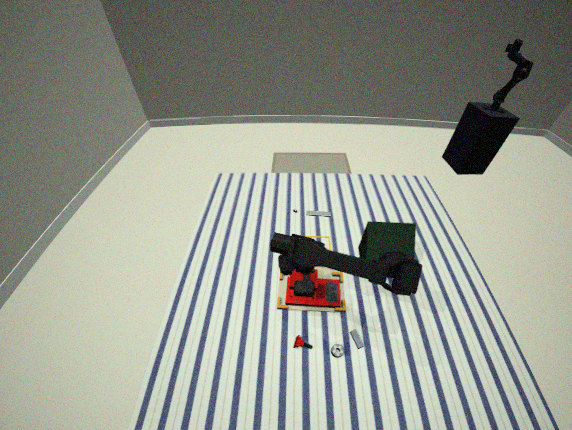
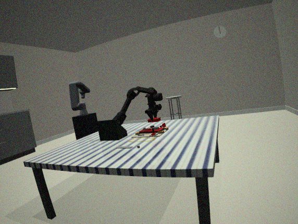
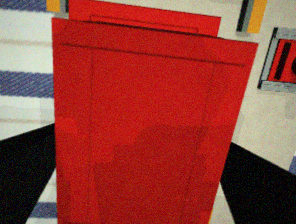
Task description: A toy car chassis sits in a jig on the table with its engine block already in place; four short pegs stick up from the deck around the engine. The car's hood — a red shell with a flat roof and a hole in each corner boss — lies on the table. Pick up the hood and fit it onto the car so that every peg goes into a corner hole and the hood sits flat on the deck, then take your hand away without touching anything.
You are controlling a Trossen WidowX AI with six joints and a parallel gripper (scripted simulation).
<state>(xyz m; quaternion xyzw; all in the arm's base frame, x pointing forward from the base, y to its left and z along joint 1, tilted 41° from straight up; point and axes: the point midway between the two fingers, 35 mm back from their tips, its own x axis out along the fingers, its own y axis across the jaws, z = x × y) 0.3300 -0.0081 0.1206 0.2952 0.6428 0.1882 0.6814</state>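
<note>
Right now the grey engine block is 1 cm to the left of my gripper tip and 8 cm below it. Also, from my gripper tip: grey bar (12 cm behind, 40 cm to the right, 10 cm below); then red hood (right at my gripper tip).
</note>
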